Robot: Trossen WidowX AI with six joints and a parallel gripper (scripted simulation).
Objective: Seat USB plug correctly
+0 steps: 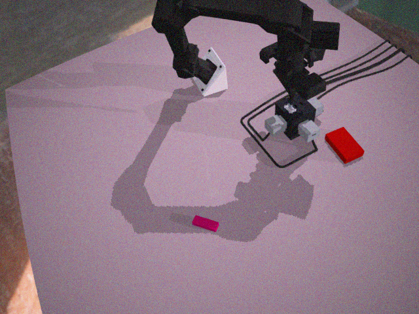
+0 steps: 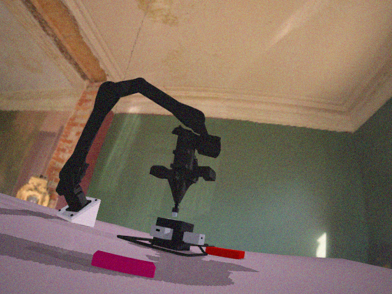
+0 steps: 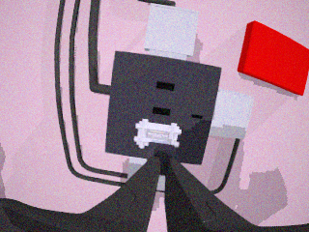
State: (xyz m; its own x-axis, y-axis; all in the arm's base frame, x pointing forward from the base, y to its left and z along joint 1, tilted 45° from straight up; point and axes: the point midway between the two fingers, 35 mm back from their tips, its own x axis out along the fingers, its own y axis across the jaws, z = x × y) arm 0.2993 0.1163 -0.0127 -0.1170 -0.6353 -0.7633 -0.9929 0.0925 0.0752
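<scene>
Right now the USB plug is 20 mm below my gripper tip. The rest, counted from my gripper tip: magenta block: 140 mm ahead, 330 mm to the right, 120 mm below; then red block: 130 mm ahead, 80 mm to the left, 110 mm below.
</scene>
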